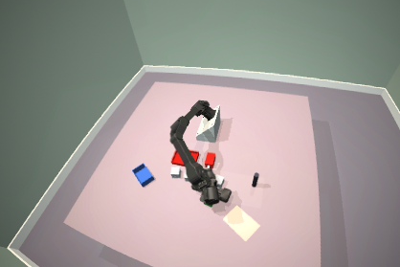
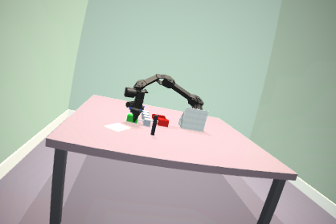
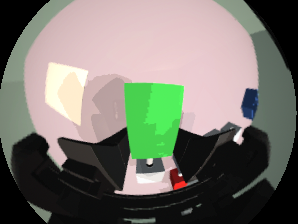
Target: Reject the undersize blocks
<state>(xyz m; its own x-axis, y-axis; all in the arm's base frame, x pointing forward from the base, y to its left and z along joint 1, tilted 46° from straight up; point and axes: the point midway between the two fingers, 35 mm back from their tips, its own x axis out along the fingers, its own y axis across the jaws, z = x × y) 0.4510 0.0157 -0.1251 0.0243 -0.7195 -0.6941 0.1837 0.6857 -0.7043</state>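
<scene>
Right now the green GO gauge is 20 mm above my gripper tip and 10 mm behind it. Also, from my gripper tip: blue tray 410 mm to the right, 20 mm behind; small red piece 170 mm behind, 60 mm to the right, 10 mm above; cream sheet 170 mm to the left, 100 mm ahead, 10 mm below.
</scene>
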